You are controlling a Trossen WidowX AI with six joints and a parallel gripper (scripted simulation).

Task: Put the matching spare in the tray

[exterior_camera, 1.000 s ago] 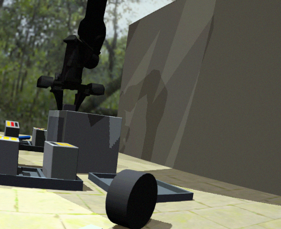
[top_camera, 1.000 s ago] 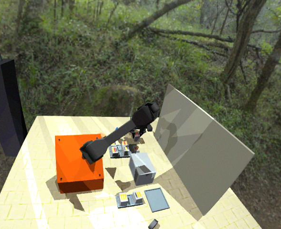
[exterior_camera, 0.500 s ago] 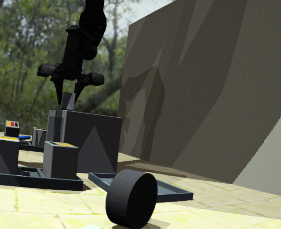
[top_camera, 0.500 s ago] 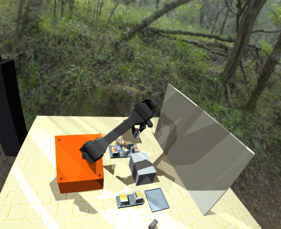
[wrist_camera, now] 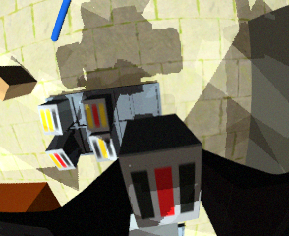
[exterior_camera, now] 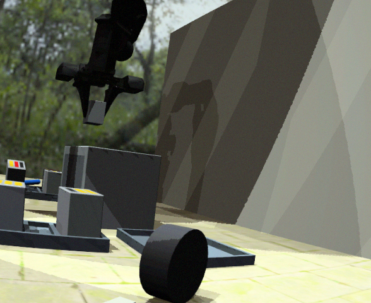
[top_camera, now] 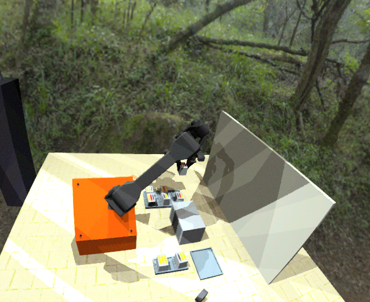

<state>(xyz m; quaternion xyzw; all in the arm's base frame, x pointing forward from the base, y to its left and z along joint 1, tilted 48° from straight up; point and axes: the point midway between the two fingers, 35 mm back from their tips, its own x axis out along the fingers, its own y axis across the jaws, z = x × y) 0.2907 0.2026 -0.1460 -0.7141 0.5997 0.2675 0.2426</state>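
Now: gripper tip 410 mm to the left of the flat tray, 160 mm above it and 50 mm short of it. From my gripper tip the other things lie so: grey mounted unit (220 mm to the right, 120 mm below, 10 mm behind); blue pen (180 mm to the left, 160 mm below, 120 mm behind); red striped spare (130 mm below, 70 mm behind).
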